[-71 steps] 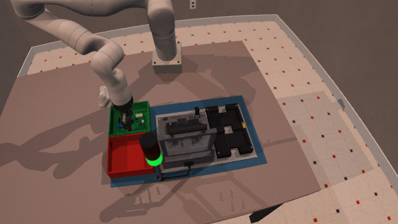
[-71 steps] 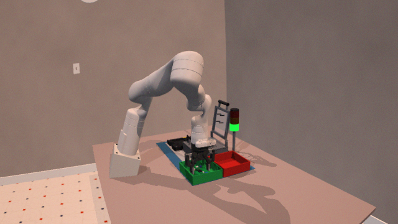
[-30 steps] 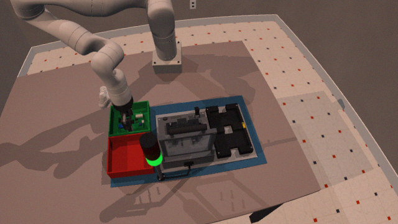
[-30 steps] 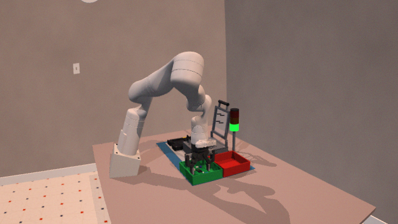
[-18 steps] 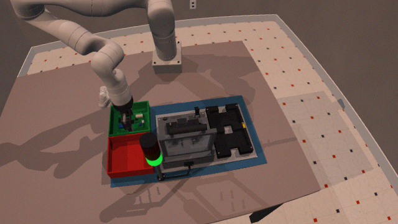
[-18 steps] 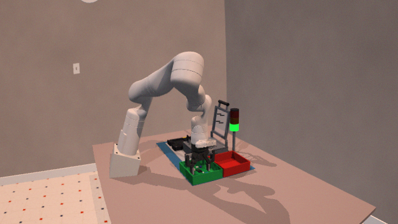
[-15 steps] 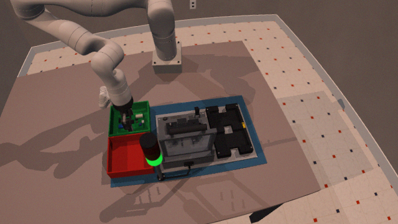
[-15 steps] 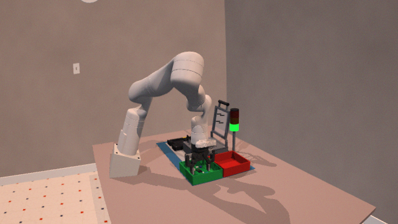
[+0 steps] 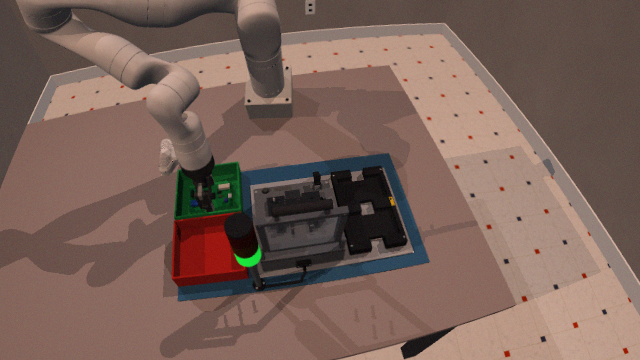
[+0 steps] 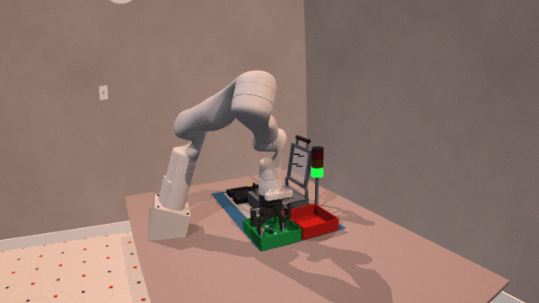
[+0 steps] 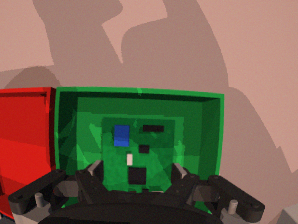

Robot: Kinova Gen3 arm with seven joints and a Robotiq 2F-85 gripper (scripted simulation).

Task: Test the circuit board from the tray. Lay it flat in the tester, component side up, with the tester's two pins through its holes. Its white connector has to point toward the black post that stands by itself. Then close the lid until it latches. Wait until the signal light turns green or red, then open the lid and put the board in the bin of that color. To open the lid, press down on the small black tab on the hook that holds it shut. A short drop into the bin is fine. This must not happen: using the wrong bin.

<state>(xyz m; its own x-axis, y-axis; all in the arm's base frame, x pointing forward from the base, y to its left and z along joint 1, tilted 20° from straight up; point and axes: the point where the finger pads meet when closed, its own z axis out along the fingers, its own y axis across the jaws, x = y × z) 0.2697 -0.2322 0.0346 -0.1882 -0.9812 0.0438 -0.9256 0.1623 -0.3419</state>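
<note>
The green bin is 10 mm below my hand. Round my hand: red bin: 150 mm ahead, 30 mm to the right, 10 mm below; then green circuit board: 10 mm below; then tester lid: 250 mm ahead, 160 mm above, 150 mm to the left.
</note>
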